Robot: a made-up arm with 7 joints. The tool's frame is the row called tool. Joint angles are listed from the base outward. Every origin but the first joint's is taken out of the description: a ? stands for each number. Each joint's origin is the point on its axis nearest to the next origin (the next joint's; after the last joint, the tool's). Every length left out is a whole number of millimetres.
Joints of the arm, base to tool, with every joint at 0 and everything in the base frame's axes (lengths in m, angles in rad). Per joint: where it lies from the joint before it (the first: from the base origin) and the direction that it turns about. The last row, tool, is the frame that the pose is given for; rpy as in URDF.
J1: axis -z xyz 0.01 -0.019 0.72
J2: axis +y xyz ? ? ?
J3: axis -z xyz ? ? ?
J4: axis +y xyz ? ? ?
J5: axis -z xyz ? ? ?
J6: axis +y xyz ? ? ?
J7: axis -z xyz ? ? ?
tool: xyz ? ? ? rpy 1.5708 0 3.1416
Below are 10 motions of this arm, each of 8 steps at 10 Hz.
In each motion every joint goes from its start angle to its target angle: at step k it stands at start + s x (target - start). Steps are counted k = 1, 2, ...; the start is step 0. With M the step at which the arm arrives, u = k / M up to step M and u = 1 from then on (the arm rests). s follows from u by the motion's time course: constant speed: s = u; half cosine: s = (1 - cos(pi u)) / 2; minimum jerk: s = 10 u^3 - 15 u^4 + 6 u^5.
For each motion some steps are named. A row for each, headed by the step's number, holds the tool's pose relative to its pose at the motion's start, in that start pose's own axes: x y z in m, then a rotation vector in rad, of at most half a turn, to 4 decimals.
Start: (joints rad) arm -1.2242 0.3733 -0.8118 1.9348 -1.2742 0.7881 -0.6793
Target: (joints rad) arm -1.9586 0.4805 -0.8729 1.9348 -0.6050 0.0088 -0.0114
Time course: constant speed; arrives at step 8
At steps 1, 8:
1: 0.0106 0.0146 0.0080 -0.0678 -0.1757 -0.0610
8: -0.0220 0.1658 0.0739 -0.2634 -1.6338 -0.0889

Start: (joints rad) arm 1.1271 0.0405 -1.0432 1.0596 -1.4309 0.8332 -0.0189
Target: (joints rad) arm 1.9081 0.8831 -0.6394 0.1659 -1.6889 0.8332 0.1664
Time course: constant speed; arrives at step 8
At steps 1, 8:
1: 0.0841 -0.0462 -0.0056 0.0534 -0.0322 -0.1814
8: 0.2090 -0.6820 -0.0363 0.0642 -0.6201 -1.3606

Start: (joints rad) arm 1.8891 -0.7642 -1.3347 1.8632 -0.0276 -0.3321 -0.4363
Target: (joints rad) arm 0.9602 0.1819 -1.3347 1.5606 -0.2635 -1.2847 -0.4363
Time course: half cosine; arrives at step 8
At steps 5, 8:
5: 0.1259 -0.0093 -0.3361 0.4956 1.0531 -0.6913
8: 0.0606 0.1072 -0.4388 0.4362 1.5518 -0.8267

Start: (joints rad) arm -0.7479 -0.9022 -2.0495 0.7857 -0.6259 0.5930 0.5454
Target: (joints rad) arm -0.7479 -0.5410 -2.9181 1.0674 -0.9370 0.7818 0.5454
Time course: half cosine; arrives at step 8
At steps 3, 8:
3: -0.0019 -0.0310 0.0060 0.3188 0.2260 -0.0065
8: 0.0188 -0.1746 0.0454 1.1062 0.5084 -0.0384

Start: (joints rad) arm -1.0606 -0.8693 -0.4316 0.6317 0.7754 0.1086 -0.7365
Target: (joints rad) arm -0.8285 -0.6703 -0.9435 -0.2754 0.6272 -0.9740 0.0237
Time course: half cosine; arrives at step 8
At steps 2, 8:
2: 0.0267 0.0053 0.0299 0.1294 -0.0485 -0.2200
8: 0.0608 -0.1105 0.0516 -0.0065 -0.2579 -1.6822

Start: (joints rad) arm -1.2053 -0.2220 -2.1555 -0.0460 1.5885 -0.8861 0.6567
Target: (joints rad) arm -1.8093 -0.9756 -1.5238 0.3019 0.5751 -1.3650 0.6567
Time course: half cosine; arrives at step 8
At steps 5, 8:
5: 0.2338 0.1170 -0.2848 -0.7120 0.6544 -0.4090
8: 0.2860 0.0995 -0.4569 -1.0192 0.8505 -0.5371

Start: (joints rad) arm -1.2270 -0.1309 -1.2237 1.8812 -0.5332 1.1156 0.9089
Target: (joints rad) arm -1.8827 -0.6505 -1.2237 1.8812 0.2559 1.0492 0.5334
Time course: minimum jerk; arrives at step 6
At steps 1, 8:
1: -0.0005 0.0026 0.0084 -0.0244 -0.0263 0.0276
8: -0.1131 0.0166 0.2183 -0.9260 -0.7625 0.2765

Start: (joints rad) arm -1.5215 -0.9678 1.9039 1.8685 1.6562 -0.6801 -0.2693
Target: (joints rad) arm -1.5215 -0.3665 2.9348 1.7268 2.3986 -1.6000 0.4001
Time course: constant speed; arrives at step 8
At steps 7, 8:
7: 0.1378 0.0108 0.1588 0.6270 -0.9660 0.3273
8: 0.1585 0.0067 0.1878 0.7287 -1.0121 0.3666

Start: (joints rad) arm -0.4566 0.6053 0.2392 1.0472 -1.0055 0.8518 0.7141
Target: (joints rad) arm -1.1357 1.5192 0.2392 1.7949 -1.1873 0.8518 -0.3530
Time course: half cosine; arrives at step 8
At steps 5, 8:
5: -0.3849 0.3182 0.0780 -0.3742 0.9559 1.0851
8: -0.5603 0.3155 0.1217 -1.0142 1.1546 1.3466

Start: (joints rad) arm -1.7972 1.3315 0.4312 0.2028 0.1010 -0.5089 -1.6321
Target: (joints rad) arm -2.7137 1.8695 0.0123 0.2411 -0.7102 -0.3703 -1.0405
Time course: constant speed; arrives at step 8
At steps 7, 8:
7: -0.6612 -0.2427 -0.0263 -0.4965 0.6056 0.5446
8: -0.7300 -0.3240 -0.0193 -0.5982 0.6286 0.6484

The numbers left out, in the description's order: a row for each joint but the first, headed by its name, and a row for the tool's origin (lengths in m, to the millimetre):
J2: -0.028 -0.042 0
J3: -0.026 0 0.578
J4: -0.018 -0.008 0
J5: 0.029 0 0.135
J6: -0.013 -0.004 0
J7: -0.015 0 0.125
tool: -0.021 -0.026 0

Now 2 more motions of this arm.
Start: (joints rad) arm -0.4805 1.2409 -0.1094 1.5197 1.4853 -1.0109 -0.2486
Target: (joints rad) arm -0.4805 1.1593 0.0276 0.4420 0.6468 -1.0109 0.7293
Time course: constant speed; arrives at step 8
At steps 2, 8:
2: 0.0414 -0.0211 -0.0620 -0.3205 -0.3829 -0.0630
8: 0.2191 -0.1467 -0.1164 -1.3235 -1.4161 -0.1978

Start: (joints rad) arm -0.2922 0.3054 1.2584 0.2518 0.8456 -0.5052 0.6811
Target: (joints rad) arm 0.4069 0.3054 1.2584 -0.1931 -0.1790 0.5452 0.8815
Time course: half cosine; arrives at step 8
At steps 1, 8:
1: -0.0089 0.0005 0.0022 0.0112 -0.0003 0.0424
8: -0.1685 -0.0438 0.0638 0.4913 0.1806 0.7065

